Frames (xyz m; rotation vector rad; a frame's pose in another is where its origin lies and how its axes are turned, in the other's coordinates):
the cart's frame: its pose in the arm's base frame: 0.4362 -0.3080 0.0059 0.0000 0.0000 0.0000
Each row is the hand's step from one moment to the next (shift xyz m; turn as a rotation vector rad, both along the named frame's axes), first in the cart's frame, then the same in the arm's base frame.
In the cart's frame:
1: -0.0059 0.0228 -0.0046 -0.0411 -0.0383 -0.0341
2: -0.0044 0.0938 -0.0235 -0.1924 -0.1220 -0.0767
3: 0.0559 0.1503 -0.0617 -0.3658 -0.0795 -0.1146
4: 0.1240 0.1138 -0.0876 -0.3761 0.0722 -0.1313
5: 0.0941 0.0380 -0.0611 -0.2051 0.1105 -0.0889
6: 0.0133 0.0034 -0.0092 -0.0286 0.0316 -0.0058
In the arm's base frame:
1: -0.0059 0.0228 -0.0046 -0.0411 -0.0383 -0.0341
2: -0.0044 0.0938 -0.0235 -0.1924 -0.1220 -0.0767
3: 0.0559 0.1503 -0.0617 -0.3658 -0.0795 -0.1146
4: 0.1240 0.1138 -0.0876 -0.3761 0.0722 -0.1313
5: 0.0941 0.0380 -0.0611 -0.2051 0.1105 -0.0889
6: 0.0133 0.0034 -0.0092 -0.0286 0.0316 -0.0058

